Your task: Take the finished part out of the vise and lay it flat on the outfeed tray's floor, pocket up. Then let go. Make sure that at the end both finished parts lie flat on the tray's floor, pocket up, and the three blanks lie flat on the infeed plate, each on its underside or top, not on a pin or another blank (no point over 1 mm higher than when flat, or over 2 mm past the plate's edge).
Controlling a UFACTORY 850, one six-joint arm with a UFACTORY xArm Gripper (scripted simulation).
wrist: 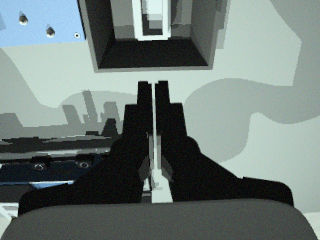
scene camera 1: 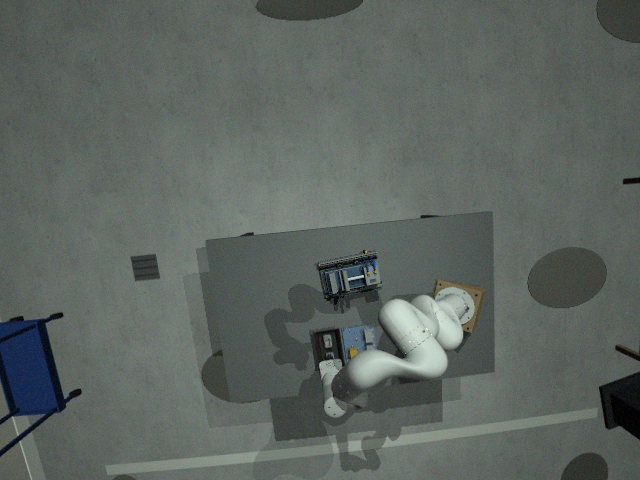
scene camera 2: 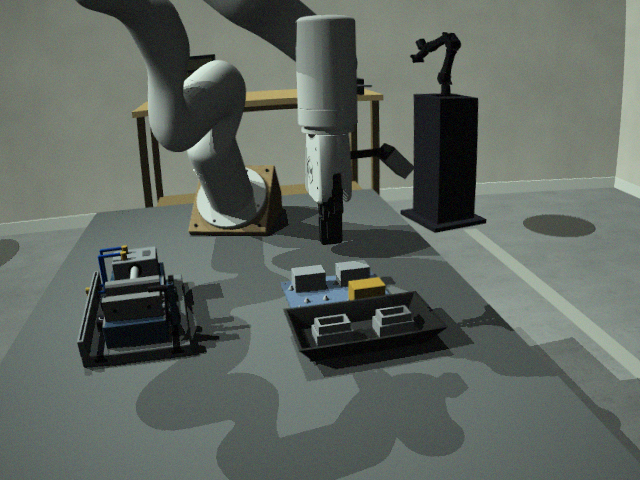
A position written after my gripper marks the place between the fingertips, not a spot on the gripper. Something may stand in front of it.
Note:
In view: my gripper [scene camera 2: 330,242] and a blue fixture plate [scene camera 2: 335,293].
My gripper also shows in the wrist view [wrist: 153,100].

